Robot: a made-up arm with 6 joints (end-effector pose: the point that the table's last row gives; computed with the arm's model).
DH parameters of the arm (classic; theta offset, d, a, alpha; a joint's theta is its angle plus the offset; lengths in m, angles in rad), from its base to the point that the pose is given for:
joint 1: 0 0.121 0 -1.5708
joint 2: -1.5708 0 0.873 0
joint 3: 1.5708 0.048 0 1.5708
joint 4: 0 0.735 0 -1.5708
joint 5: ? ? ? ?
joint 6: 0 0.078 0 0
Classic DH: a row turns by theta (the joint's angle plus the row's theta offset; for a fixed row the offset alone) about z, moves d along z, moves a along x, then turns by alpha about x.
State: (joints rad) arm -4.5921 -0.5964 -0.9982 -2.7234 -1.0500 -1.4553
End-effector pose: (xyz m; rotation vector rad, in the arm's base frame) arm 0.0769 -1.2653 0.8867 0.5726 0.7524 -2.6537
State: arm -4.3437 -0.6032 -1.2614 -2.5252 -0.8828 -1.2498
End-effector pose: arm 0.3770 -1.2055 0.6598 0.7462 1.1873 -2.0063
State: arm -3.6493 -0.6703 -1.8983 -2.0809 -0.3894 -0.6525
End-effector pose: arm 0.8310 -0.5468 0.1347 1.1529 2.0606 -0.4643
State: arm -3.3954 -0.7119 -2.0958 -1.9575 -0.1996 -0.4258
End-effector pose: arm 0.7991 -0.2717 0.0172 1.3450 2.3395 -0.1041
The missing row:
joint 5: 0 0 0 1.5708
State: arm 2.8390 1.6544 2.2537 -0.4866 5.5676 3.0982
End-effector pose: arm -0.3573 0.0362 -0.5551 0.1594 -3.0875 0.5154
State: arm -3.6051 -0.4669 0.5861 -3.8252 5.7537 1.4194
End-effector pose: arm 0.2287 -0.1402 1.6936 -0.5767 -0.2477 0.2433
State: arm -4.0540 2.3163 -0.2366 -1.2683 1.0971 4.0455
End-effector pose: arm -0.7836 1.0428 -0.8647 1.4397 2.2258 1.6241
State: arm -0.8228 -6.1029 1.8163 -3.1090 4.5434 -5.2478
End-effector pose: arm 0.5691 -0.5391 0.6117 1.7755 -2.3870 -0.9119
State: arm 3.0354 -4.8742 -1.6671 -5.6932 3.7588 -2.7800
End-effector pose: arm -0.6527 0.0466 0.9012 -0.1089 2.8004 0.4128
